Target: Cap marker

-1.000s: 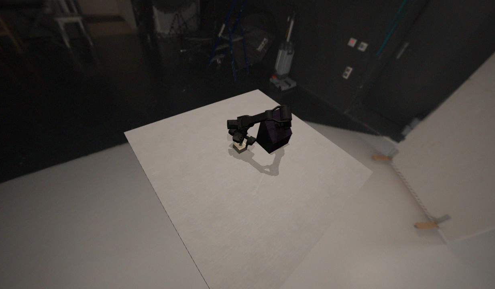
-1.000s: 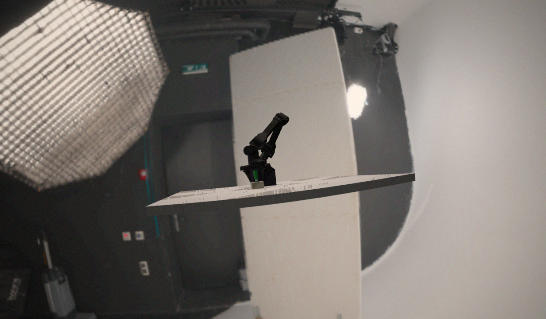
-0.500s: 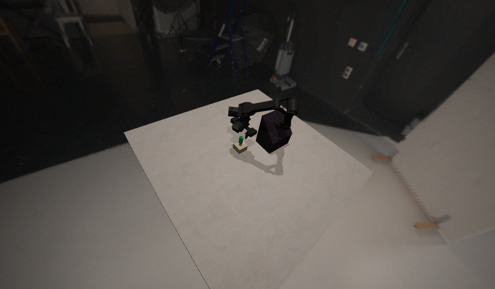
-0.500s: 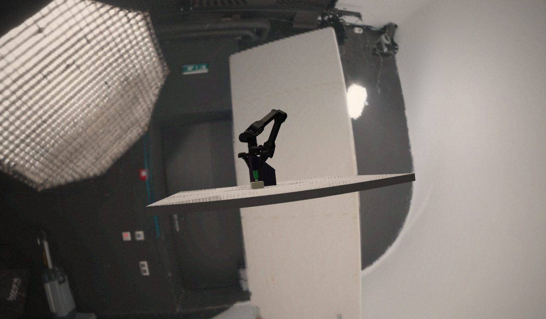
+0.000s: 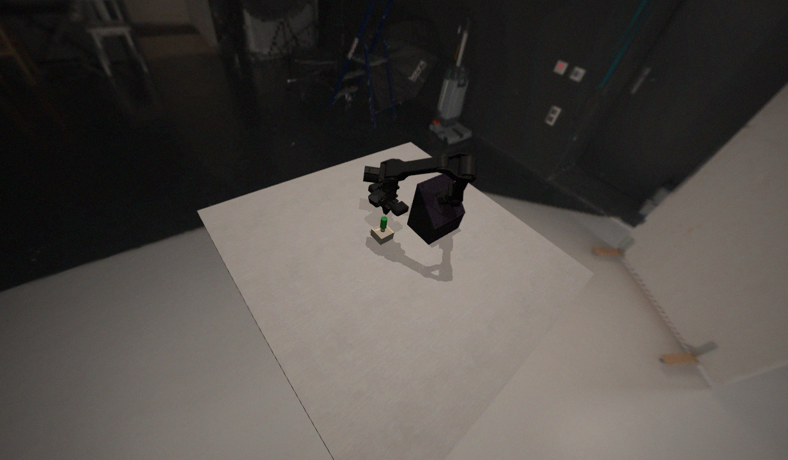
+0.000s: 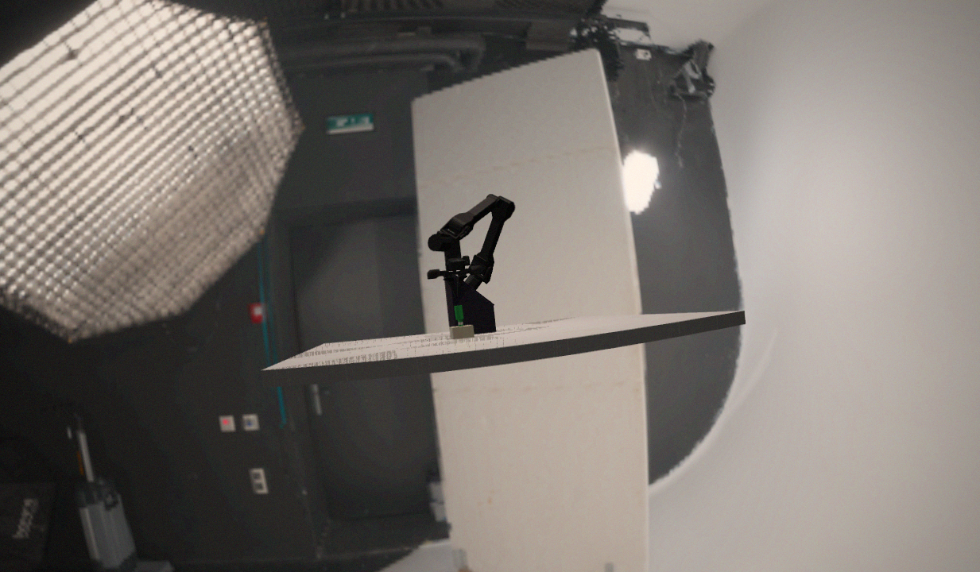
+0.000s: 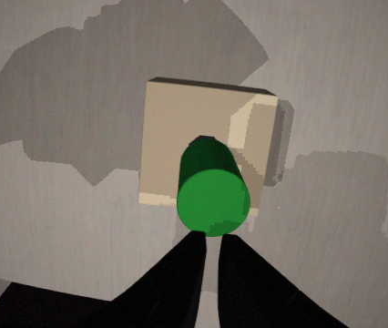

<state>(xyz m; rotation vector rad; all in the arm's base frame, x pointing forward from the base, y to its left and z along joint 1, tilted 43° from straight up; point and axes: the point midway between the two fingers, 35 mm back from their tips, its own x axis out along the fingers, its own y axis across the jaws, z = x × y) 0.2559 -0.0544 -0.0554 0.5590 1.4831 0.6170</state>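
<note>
My gripper tip is now 50 mm above the green cap. From my gripper tip the other things lie so: beige holder block: 120 mm below.
</note>
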